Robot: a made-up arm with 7 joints.
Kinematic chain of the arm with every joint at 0, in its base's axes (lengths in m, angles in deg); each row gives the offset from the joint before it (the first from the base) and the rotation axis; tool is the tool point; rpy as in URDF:
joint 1: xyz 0 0 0.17 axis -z
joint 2: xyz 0 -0.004 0.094 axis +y
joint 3: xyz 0 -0.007 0.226 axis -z
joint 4: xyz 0 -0.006 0.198 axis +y
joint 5: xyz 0 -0.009 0.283 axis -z
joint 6: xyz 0 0 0.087 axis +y
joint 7: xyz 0 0 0.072 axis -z
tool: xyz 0 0 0 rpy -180 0 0
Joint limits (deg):
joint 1: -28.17..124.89
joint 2: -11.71..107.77
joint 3: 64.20..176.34
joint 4: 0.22..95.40
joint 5: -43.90..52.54
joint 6: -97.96..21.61
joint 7: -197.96..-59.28
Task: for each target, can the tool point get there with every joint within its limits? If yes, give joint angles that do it. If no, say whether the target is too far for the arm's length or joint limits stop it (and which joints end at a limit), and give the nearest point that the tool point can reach.
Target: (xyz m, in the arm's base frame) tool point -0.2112 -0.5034 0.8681
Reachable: yes | joints 108.55 46.88 166.58 20.19 23.04 -75.50 -87.27
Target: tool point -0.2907 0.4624 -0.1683
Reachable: no: joint limits stop it (at a limit: joint 1, joint 2, joint 3, joint 4, joint 6) | nearest point -0.4929 -0.0045 -0.0230 | short by 0.529 m
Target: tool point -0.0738 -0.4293 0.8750
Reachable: yes | joints 35.06 14.61 84.01 63.61 2.49 -17.37 -82.33
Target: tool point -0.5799 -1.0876 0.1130
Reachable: no: too far | nearest point -0.4046 -0.7588 0.1586 | short by 0.375 m
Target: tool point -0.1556 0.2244 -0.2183
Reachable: no: joint limits stop it (at a limit: joint 1, joint 2, joint 3, joint 4, joint 5, joint 6) | nearest point -0.4925 -0.0077 -0.0295 | short by 0.451 m
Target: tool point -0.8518 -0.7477 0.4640
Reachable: no: too far | nearest point -0.6079 -0.5815 0.4139 | short by 0.299 m
